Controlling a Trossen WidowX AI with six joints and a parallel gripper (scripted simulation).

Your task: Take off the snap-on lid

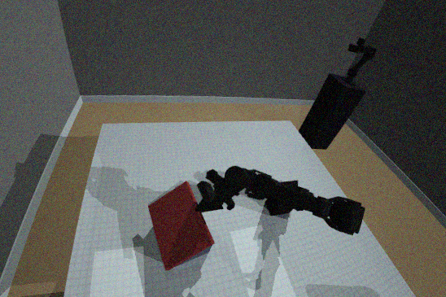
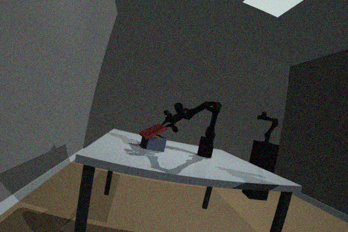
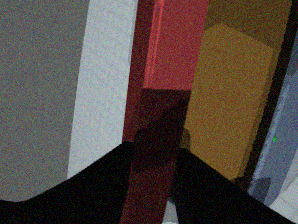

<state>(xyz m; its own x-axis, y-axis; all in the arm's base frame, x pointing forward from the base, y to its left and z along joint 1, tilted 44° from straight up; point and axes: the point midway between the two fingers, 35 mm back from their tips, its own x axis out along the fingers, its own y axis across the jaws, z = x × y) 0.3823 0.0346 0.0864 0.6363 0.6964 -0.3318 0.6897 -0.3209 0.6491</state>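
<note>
My gripper tip is 70 mm short of the red lid, 40 mm above it and 20 mm to the right of it. Also, from my gripper tip: storage box (130 mm below, 40 mm ahead, 20 mm to the left).
</note>
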